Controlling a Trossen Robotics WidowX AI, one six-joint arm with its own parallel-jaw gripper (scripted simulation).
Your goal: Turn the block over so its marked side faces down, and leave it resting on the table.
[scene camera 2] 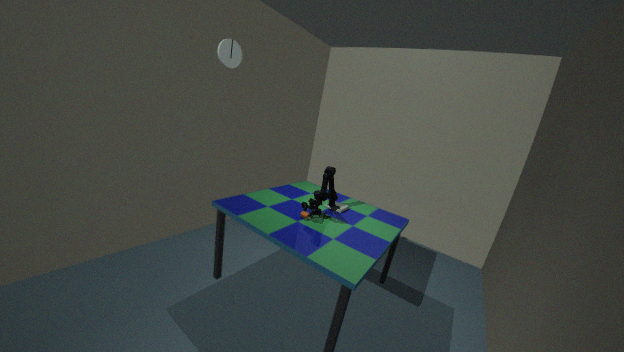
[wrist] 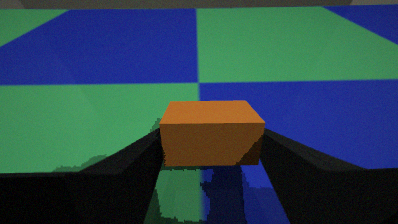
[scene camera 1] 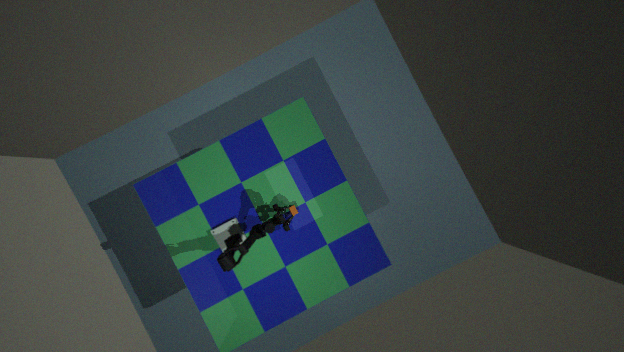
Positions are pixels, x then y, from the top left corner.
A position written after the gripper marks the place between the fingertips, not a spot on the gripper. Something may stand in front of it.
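The gripper [wrist: 210, 133] has an orange block [wrist: 193, 133] in its grip.
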